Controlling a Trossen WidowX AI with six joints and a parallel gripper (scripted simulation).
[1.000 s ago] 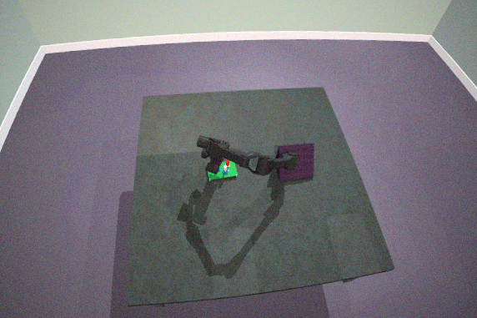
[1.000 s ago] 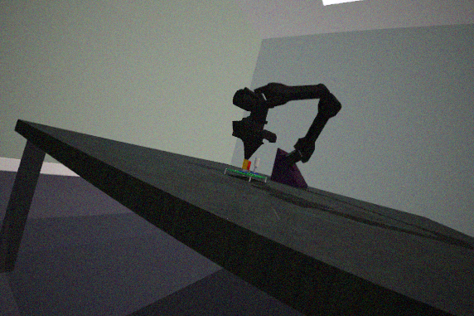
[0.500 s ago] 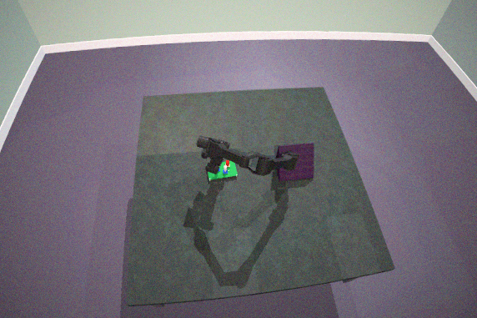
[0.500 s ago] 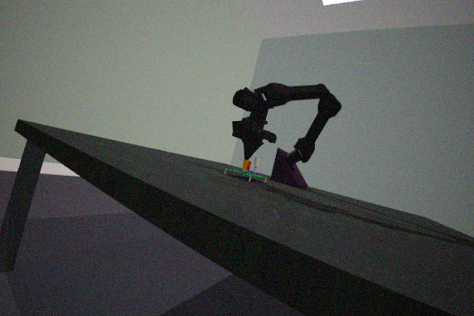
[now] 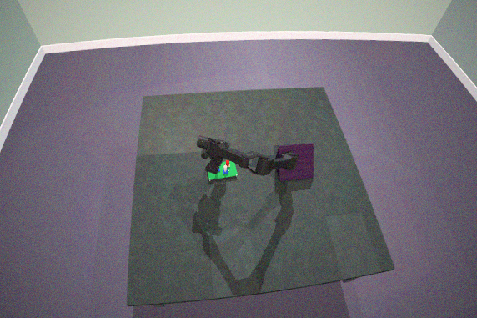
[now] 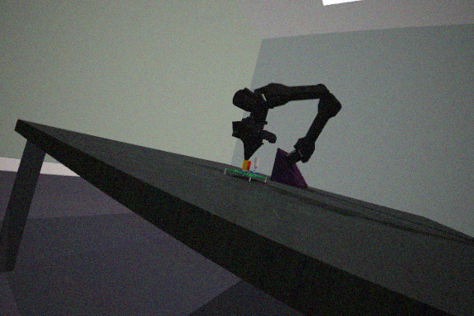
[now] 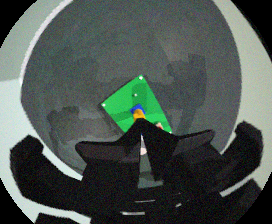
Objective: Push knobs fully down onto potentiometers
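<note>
The orange knob lies 1 cm below my gripper tip. Round my gripper tip: red knob (6 cm behind, 2 cm to the right, 2 cm below).
</note>
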